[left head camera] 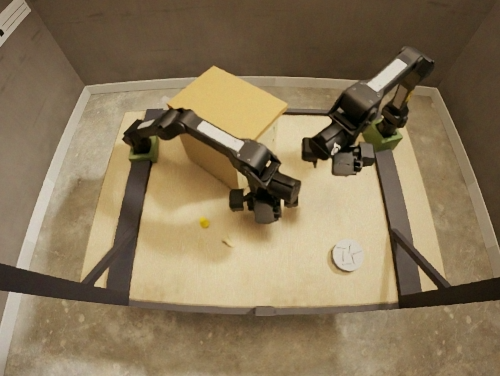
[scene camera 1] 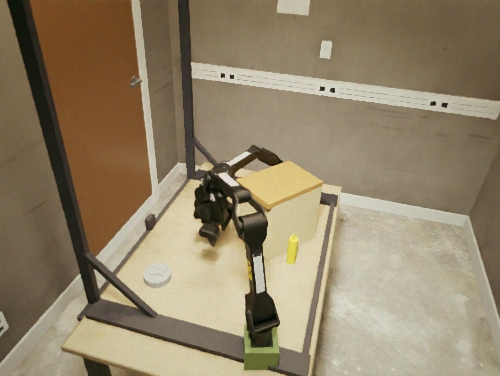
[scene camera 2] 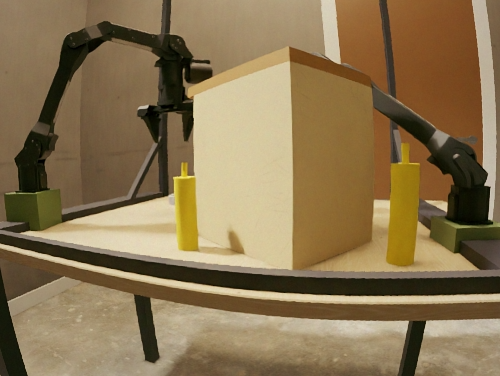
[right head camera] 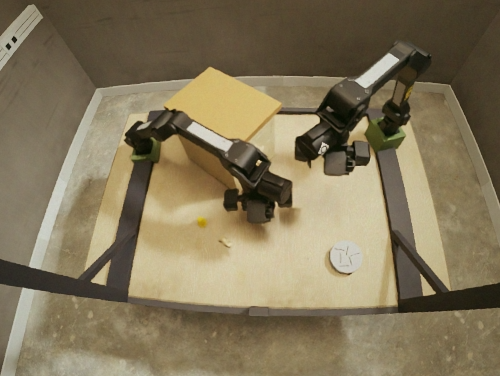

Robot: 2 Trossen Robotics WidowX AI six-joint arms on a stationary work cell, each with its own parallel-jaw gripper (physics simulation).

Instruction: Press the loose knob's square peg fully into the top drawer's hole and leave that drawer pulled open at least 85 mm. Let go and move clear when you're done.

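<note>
The cabinet stands with its back toward the camera in scene camera 2. Its drawer side faces away there and is mostly hidden by the left arm in both head views, so the top drawer, its hole and how far it stands open cannot be told. My left gripper is low in front of the cabinet, shut on the loose knob; the knob and fingertips are hidden below the wrist. My right gripper is open and empty, pointing down, right of the cabinet in the head views.
A small cream piece and a yellow piece are left of my left gripper. A grey disc lies front right in the head views. Yellow bottles stand behind the cabinet.
</note>
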